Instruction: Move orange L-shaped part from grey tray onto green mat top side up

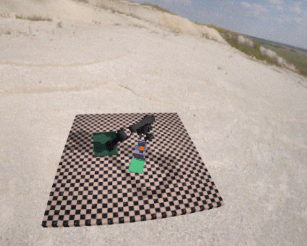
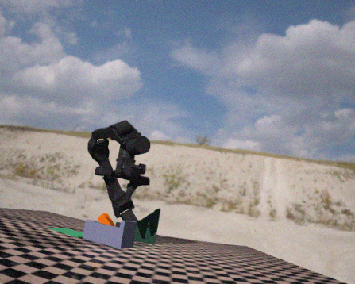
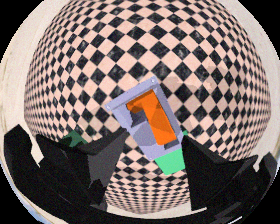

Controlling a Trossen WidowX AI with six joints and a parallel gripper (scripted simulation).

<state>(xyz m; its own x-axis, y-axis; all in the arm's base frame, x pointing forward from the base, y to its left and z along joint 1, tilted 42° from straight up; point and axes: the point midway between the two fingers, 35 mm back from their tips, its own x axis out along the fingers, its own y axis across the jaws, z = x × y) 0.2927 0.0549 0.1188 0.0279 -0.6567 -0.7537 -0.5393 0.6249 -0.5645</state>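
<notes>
My gripper tip is 1 cm past the orange L-shaped part, 1 cm to the right of it and 11 cm above it. Also, from my gripper tip: green mat (8 cm behind, 16 cm to the right, 16 cm below).
</notes>
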